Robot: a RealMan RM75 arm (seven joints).
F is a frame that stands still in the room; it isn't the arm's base.
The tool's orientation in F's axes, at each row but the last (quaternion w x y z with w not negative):
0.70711, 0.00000, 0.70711, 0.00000
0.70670, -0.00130, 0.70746, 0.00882
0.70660, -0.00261, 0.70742, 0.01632
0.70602, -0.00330, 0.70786, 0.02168
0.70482, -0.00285, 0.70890, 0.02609
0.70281, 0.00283, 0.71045, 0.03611
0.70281, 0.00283, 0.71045, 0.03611
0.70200, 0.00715, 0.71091, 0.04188
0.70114, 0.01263, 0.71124, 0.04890
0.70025, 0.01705, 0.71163, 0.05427
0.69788, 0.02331, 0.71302, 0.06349
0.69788, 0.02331, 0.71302, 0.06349
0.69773, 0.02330, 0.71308, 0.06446
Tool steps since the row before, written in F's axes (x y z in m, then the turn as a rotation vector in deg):
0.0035, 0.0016, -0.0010, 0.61, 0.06, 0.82
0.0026, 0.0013, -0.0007, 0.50, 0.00, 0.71
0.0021, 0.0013, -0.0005, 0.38, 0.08, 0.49
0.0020, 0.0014, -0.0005, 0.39, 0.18, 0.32
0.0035, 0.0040, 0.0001, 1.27, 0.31, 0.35
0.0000, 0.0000, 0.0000, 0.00, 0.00, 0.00
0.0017, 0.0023, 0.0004, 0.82, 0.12, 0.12
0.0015, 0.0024, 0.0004, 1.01, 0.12, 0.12
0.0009, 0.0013, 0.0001, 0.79, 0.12, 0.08
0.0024, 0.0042, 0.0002, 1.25, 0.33, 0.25
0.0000, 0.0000, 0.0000, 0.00, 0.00, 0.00
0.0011, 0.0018, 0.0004, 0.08, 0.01, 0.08
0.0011, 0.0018, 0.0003, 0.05, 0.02, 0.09
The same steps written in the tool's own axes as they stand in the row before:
0.0010, 0.0016, 0.0035, -0.82, 0.06, 0.61
0.0007, 0.0013, 0.0026, -0.71, 0.00, 0.50
0.0005, 0.0012, 0.0021, -0.49, 0.08, 0.38
0.0005, 0.0013, 0.0020, -0.32, 0.17, 0.40
0.0000, 0.0039, 0.0037, -0.35, 0.27, 1.28
0.0000, 0.0000, 0.0000, 0.00, 0.00, 0.00
-0.0003, 0.0022, 0.0018, -0.12, 0.09, 0.82
-0.0003, 0.0023, 0.0016, -0.13, 0.08, 1.01
0.0000, 0.0013, 0.0010, -0.08, 0.09, 0.79
0.0002, 0.0041, 0.0026, -0.24, 0.29, 1.26
0.0000, 0.0000, 0.0000, 0.00, 0.00, 0.00
-0.0002, 0.0018, 0.0012, -0.08, 0.02, 0.08
-0.0001, 0.0018, 0.0012, -0.09, 0.03, 0.05

